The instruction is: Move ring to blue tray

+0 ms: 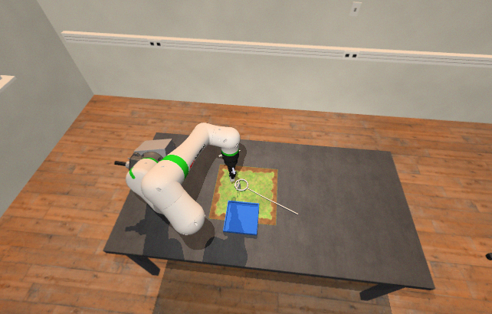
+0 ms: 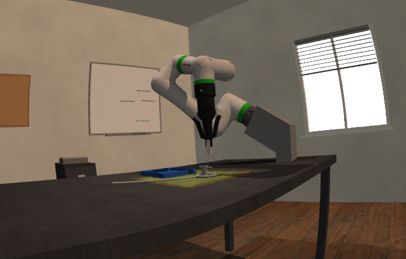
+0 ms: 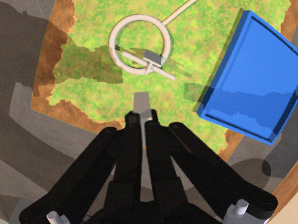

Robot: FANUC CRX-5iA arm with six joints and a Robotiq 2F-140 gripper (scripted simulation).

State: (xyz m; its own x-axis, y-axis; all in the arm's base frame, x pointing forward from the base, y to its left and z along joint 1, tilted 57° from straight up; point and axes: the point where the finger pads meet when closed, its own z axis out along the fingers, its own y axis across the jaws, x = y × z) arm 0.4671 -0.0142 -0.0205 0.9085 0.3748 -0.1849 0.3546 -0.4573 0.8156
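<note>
Now: the ring 60 mm ahead of my hand, 20 mm to the left of it and 110 mm below it. The rest, counted from my hand: blue tray (70 mm ahead, 210 mm to the right, 110 mm below); then grey stake (40 mm ahead, 100 mm below).
</note>
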